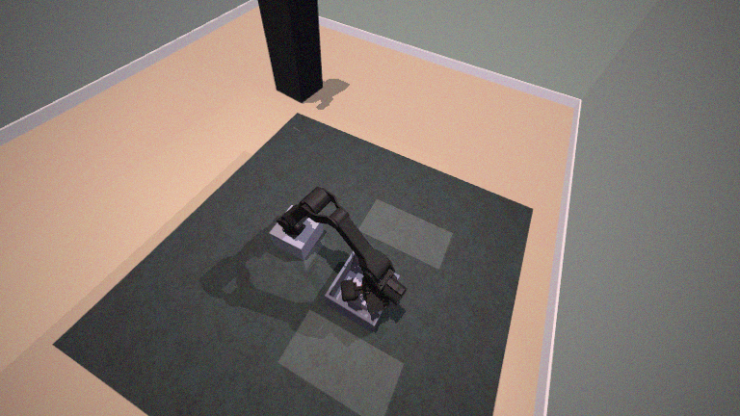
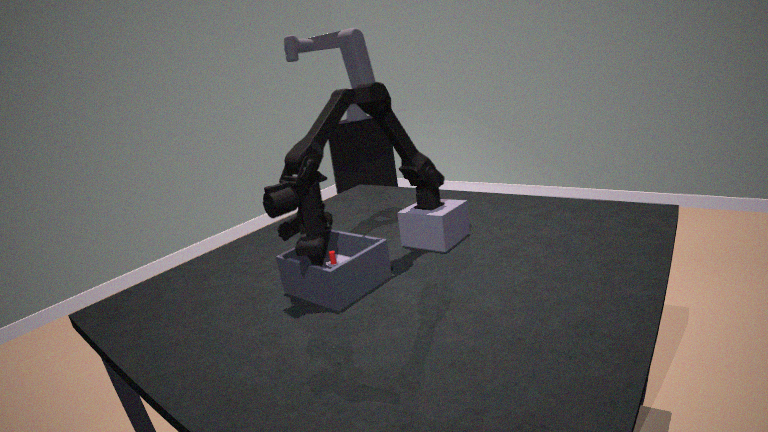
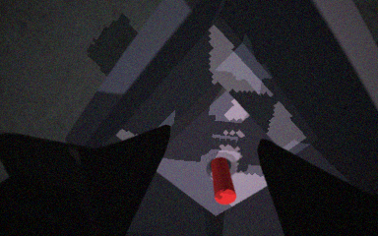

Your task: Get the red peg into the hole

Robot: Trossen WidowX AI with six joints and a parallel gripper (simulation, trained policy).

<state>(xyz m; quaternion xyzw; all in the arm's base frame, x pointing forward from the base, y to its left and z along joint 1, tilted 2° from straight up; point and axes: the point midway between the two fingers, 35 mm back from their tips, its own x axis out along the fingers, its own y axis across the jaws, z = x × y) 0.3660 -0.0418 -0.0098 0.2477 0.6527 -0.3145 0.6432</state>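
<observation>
Now: the light plate 30 mm behind my gripper tip, 10 mm to the left of it and 20 mm below it. Also, from my gripper tip: grey box 30 mm behind, 10 mm to the left, 40 mm below; then red peg 30 mm behind, 10 mm to the left, 10 mm below.
</observation>
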